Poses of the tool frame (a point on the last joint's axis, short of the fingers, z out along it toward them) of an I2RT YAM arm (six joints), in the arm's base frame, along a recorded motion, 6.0 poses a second.
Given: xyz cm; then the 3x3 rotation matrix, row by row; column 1 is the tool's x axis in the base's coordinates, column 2 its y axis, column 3 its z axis. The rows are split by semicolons.
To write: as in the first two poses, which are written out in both.
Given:
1: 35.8, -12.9, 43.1; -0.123, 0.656, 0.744; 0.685, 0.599, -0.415; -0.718, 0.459, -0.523
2: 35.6, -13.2, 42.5; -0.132, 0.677, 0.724; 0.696, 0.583, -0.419; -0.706, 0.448, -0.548
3: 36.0, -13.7, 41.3; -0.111, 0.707, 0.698; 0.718, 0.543, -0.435; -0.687, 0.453, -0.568
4: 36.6, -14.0, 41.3; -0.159, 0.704, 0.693; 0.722, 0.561, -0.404; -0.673, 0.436, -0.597
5: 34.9, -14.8, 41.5; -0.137, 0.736, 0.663; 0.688, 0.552, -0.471; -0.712, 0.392, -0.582
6: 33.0, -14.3, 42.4; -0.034, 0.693, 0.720; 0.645, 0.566, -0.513; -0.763, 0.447, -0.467
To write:
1: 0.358, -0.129, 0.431; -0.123, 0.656, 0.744; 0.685, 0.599, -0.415; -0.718, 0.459, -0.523
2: 0.356, -0.132, 0.425; -0.132, 0.677, 0.724; 0.696, 0.583, -0.419; -0.706, 0.448, -0.548
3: 0.360, -0.137, 0.413; -0.111, 0.707, 0.698; 0.718, 0.543, -0.435; -0.687, 0.453, -0.568
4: 0.366, -0.140, 0.413; -0.159, 0.704, 0.693; 0.722, 0.561, -0.404; -0.673, 0.436, -0.597
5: 0.349, -0.148, 0.415; -0.137, 0.736, 0.663; 0.688, 0.552, -0.471; -0.712, 0.392, -0.582
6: 0.330, -0.143, 0.424; -0.034, 0.693, 0.720; 0.645, 0.566, -0.513; -0.763, 0.447, -0.467
